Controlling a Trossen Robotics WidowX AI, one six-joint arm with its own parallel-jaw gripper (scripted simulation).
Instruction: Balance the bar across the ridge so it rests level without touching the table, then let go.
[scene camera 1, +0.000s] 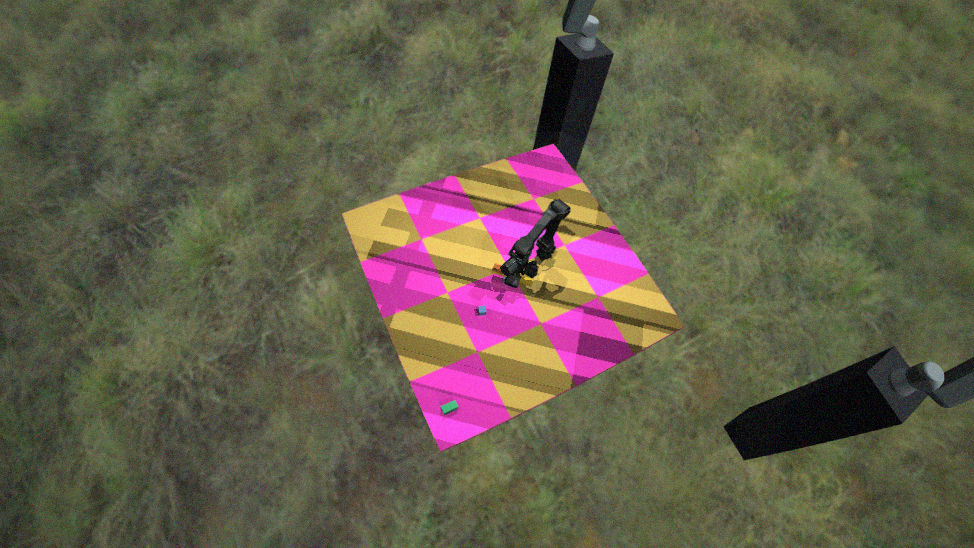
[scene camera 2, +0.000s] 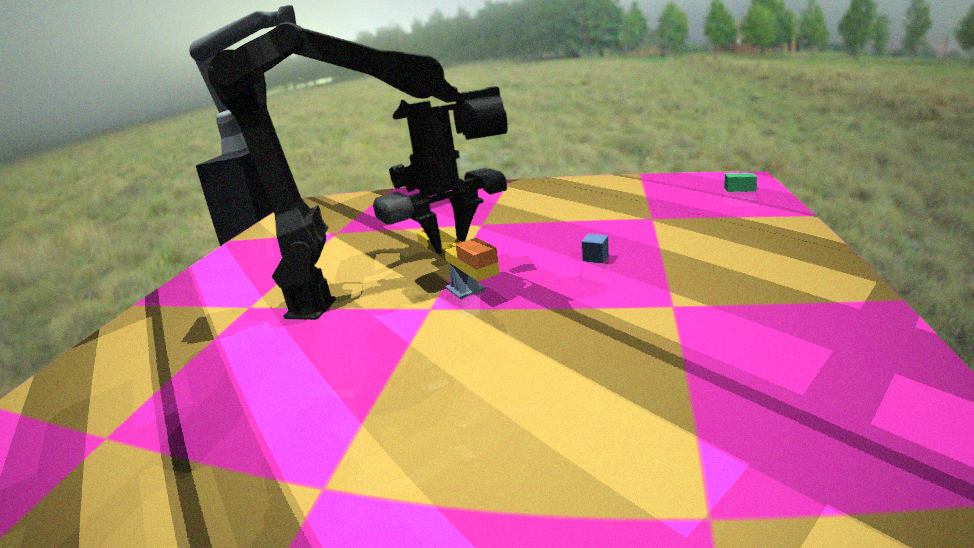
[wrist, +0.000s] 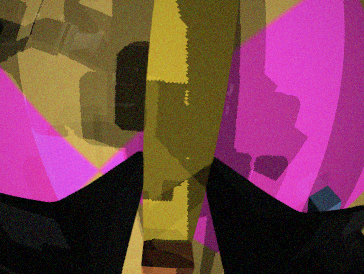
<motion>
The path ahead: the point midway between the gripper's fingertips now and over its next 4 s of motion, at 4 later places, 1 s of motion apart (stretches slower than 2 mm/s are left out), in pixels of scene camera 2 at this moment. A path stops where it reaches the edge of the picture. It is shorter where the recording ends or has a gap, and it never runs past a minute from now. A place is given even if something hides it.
My gripper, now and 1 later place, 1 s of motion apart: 450, 249; 439, 184
</motion>
